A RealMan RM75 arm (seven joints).
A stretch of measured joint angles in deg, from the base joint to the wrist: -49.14, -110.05, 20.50, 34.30, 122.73, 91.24, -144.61; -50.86, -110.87, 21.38, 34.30, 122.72, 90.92, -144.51; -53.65, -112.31, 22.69, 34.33, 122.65, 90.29, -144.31; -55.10, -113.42, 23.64, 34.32, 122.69, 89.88, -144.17; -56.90, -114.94, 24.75, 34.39, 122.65, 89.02, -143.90; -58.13, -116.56, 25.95, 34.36, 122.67, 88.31, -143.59; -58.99, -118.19, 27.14, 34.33, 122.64, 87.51, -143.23; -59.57, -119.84, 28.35, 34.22, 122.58, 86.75, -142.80; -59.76, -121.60, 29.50, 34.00, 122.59, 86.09, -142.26; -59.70, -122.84, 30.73, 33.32, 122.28, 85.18, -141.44; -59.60, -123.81, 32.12, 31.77, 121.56, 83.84, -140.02; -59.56, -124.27, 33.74, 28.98, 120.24, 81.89, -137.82; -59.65, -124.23, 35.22, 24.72, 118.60, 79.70, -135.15; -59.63, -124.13, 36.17, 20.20, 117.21, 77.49, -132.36
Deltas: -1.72, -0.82, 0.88, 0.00, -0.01, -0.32, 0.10; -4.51, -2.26, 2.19, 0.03, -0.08, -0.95, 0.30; -5.96, -3.37, 3.14, 0.02, -0.04, -1.36, 0.44; -7.76, -4.89, 4.25, 0.09, -0.08, -2.22, 0.71; -8.99, -6.51, 5.45, 0.06, -0.06, -2.93, 1.02; -9.85, -8.14, 6.64, 0.03, -0.09, -3.73, 1.38; -10.43, -9.79, 7.85, -0.08, -0.15, -4.49, 1.81; -10.62, -11.55, 9.00, -0.30, -0.14, -5.15, 2.35; -10.56, -12.79, 10.23, -0.98, -0.45, -6.06, 3.17; -10.46, -13.76, 11.62, -2.53, -1.17, -7.40, 4.59; -10.42, -14.22, 13.24, -5.32, -2.49, -9.35, 6.79; -10.51, -14.18, 14.72, -9.58, -4.13, -11.54, 9.46; -10.49, -14.08, 15.67, -14.10, -5.52, -13.75, 12.25
